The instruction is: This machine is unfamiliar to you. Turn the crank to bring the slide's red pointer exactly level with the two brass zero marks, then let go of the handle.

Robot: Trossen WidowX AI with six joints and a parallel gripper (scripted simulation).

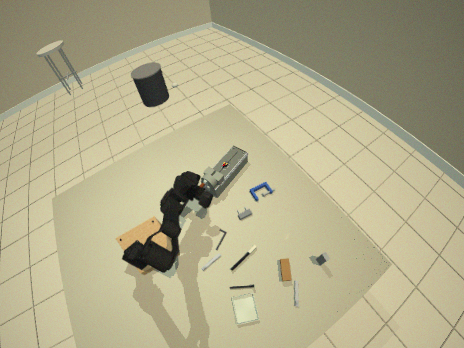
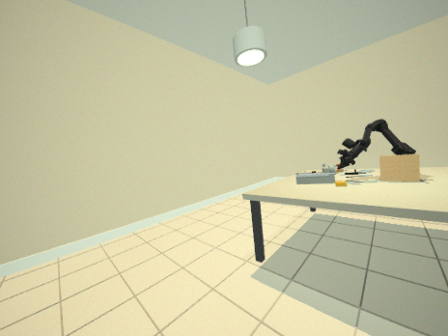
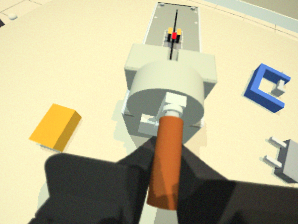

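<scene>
The orange block is 20 mm behind my gripper tip, 150 mm to the left of it and 80 mm below it. Round my gripper tip: red pointer: 150 mm ahead, 40 mm to the left, 10 mm below; grey clamp: 80 mm ahead, 180 mm to the right, 80 mm below; brown crank handle: 20 mm behind, 30 mm above.
</scene>
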